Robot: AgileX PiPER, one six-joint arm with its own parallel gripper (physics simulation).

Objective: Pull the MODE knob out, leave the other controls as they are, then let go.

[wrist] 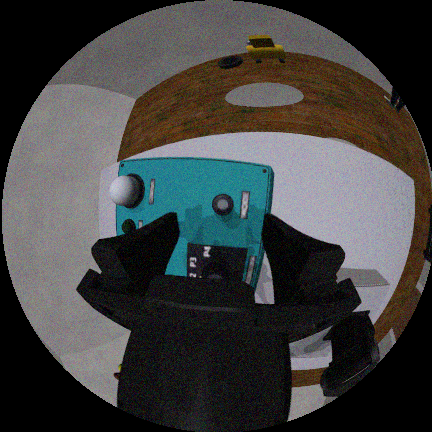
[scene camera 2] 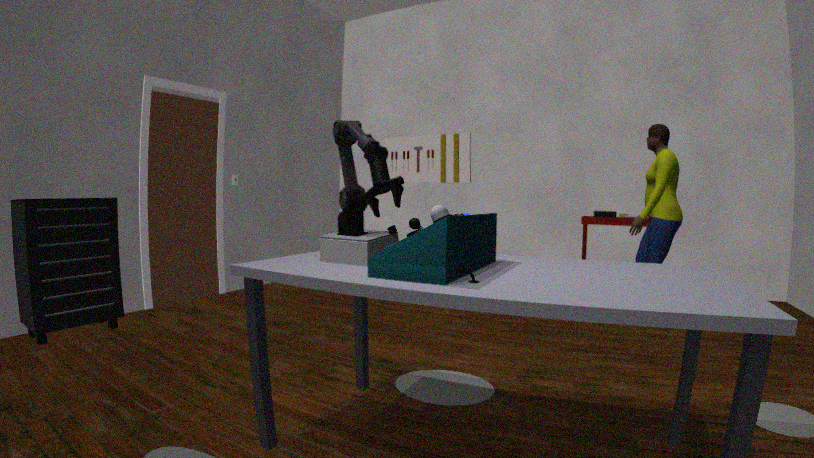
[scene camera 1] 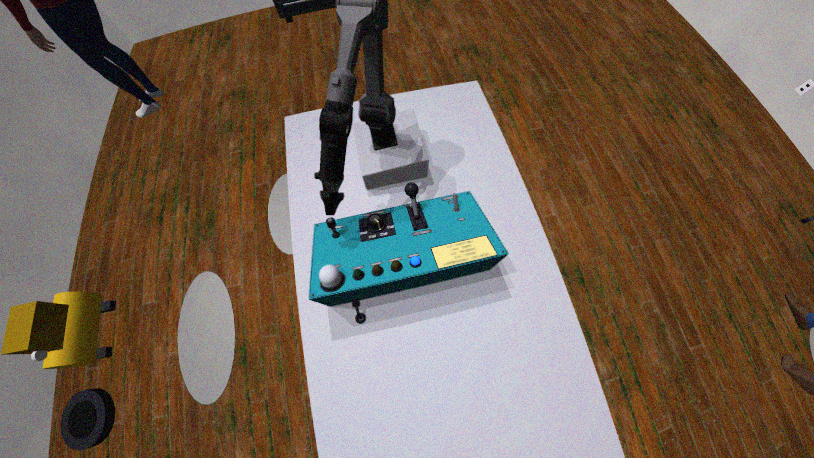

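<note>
The MODE knob [scene camera 1: 330, 222] [scene camera 2: 392, 230] [wrist: 222, 204] is a dark round knob near a corner of the teal control panel [scene camera 1: 398, 242] [scene camera 2: 421, 259] [wrist: 195, 175]. Its head stands off the panel face on a visible stem. The small label beside it is too blurred to read. My gripper [scene camera 1: 331, 209] [scene camera 2: 387, 209] [wrist: 219, 223] is open and empty, with its fingers wide apart. It hangs above the knob, clear of it. In the wrist view the knob shows beyond the fingertips.
The panel also bears a rotary selector [scene camera 1: 375, 222], a ball-topped lever [scene camera 1: 411, 190], a toggle [scene camera 1: 455, 203], a white dome [scene camera 1: 330, 276] [scene camera 2: 438, 212] [wrist: 122, 191], dark buttons and a lit blue lamp [scene camera 1: 414, 261]. A small lever [scene camera 1: 359, 317] [scene camera 2: 473, 277] sticks out at the panel's far side.
</note>
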